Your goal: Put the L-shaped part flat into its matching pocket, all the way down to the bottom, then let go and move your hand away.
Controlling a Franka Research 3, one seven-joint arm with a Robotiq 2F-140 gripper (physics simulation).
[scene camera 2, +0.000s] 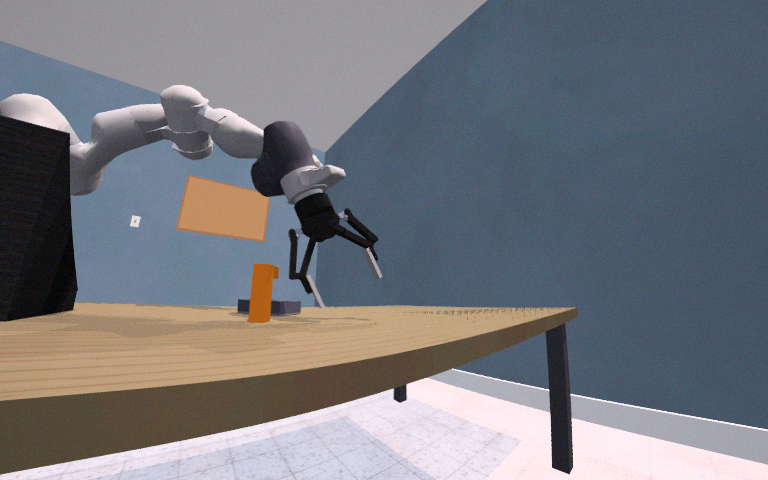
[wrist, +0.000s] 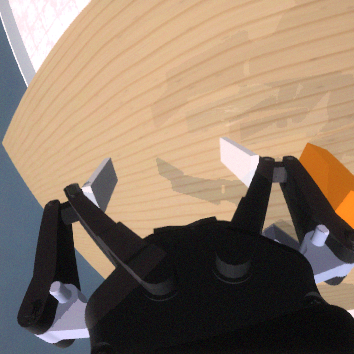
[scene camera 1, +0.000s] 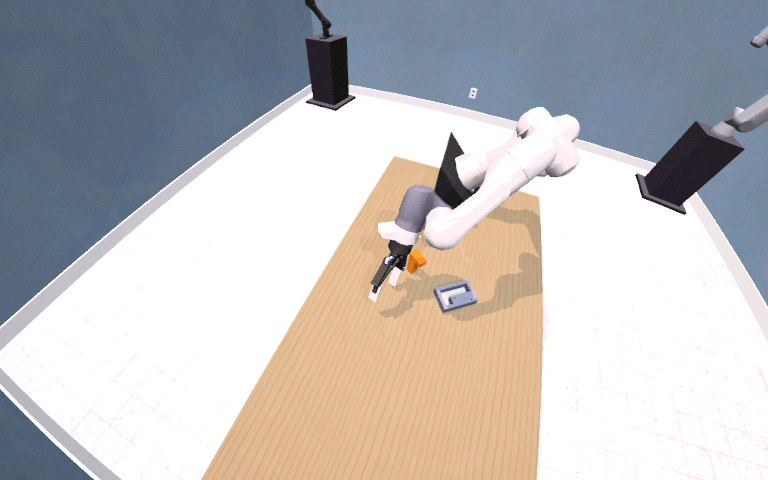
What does the orange L-shaped part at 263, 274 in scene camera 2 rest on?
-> The table.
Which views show the gripper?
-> Scene camera 2, the wrist view and scene camera 1: all of them.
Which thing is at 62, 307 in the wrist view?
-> The gripper.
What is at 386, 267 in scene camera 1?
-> The gripper.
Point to an orange L-shaped part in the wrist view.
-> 322, 166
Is the gripper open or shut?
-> Open.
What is the gripper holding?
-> Nothing.
